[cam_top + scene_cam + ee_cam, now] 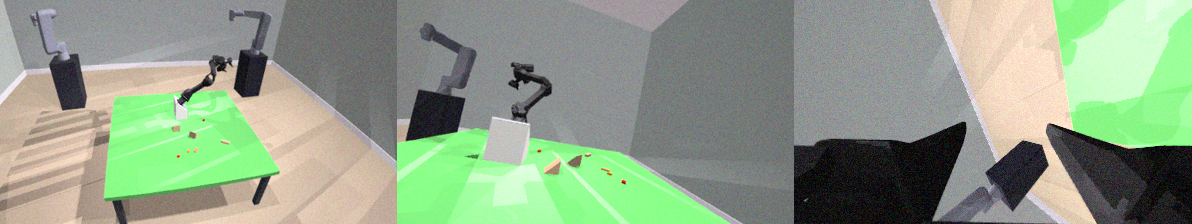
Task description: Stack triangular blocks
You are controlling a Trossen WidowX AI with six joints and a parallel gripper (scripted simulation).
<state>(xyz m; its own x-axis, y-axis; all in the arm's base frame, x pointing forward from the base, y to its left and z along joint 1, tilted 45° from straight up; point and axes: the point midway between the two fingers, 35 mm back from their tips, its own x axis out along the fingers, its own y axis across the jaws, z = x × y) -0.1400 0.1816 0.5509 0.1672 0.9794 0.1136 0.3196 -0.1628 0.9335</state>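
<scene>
My gripper tip is now 59 cm short of the tan bar, 25 cm to the left of it and 40 cm above it.
</scene>
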